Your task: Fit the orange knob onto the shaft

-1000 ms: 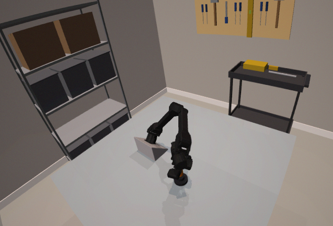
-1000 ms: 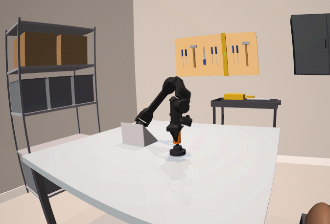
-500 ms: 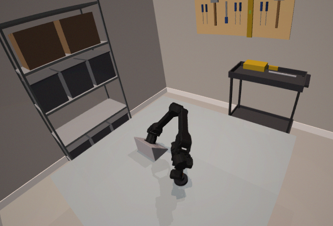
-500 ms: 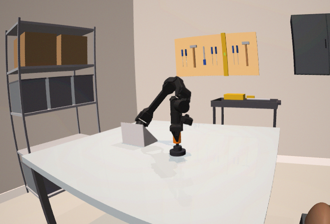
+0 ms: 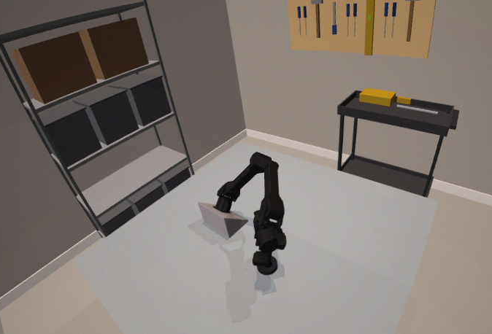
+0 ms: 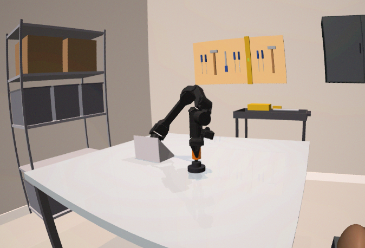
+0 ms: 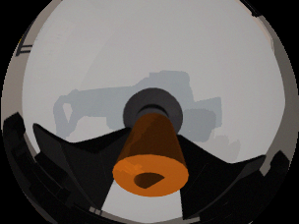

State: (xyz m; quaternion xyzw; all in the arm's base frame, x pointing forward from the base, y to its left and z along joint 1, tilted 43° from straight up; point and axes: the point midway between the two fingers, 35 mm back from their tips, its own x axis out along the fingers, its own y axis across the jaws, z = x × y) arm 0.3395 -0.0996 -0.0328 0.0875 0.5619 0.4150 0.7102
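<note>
The dark round pedestal is 40 mm below my gripper tip. From my gripper tip the other things lie so: orange knob: 20 mm above.
</note>
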